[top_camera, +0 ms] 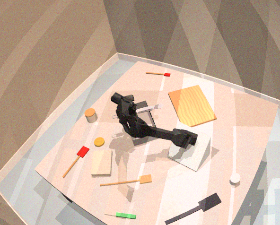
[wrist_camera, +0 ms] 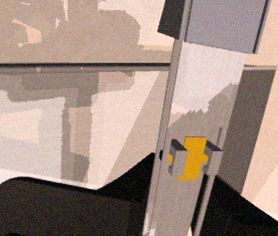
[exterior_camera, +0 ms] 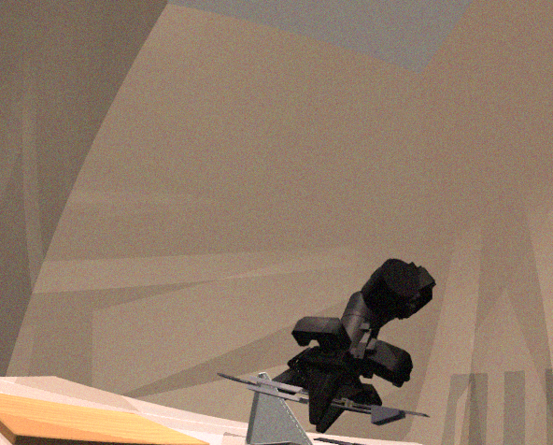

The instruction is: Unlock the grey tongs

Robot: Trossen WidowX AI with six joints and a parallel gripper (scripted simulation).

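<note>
Now: gripper tip 3 cm to the right of the yellow lock piece, 3 cm below it and 1 cm short of it. From my gripper tip the other things lie so: wooden block: 35 cm to the left, 9 cm below, 1 cm behind; orange disc: 23 cm to the left, 12 cm ahead, 9 cm below; grey roasting tin: 8 cm below, 2 cm to the right, 2 cm behind.
</note>
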